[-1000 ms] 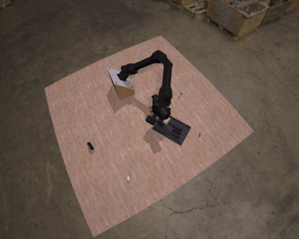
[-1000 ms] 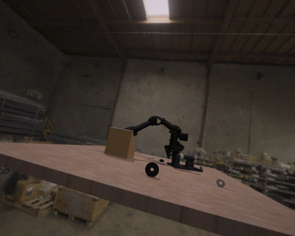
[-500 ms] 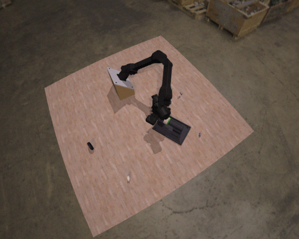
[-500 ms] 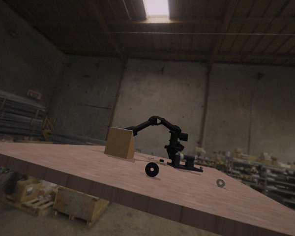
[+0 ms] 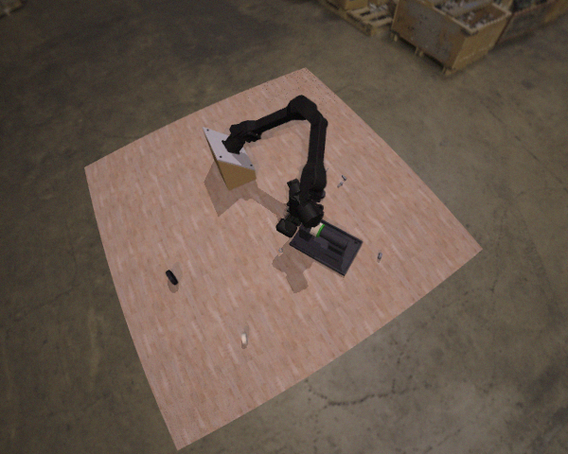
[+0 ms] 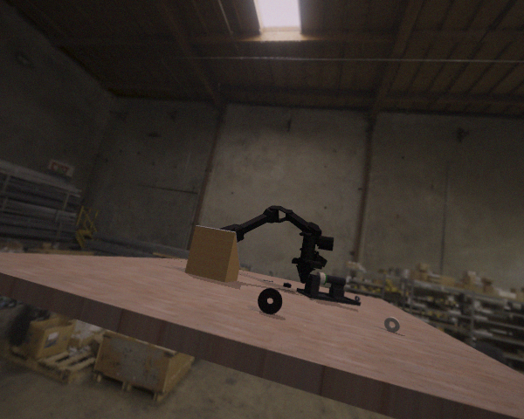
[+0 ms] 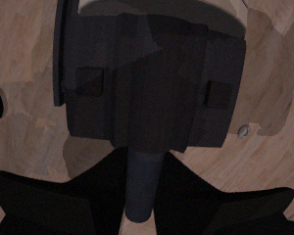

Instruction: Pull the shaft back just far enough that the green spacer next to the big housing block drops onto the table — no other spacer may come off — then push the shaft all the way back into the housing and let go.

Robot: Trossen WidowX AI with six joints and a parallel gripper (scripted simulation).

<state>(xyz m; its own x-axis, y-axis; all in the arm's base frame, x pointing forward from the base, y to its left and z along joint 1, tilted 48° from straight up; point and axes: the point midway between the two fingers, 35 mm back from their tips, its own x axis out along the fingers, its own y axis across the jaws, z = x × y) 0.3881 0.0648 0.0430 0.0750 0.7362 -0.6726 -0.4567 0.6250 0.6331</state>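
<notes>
The grey-blue shaft lies 40 mm ahead of my gripper tip, 30 mm above it and 20 mm to the left of it. From my gripper tip the other things lie so: green spacer (80 mm ahead, 40 mm to the left, 30 mm above); white ring (360 mm to the right, 260 mm ahead, 30 mm below); white spacer (70 mm ahead, 40 mm to the left, 30 mm above).
</notes>
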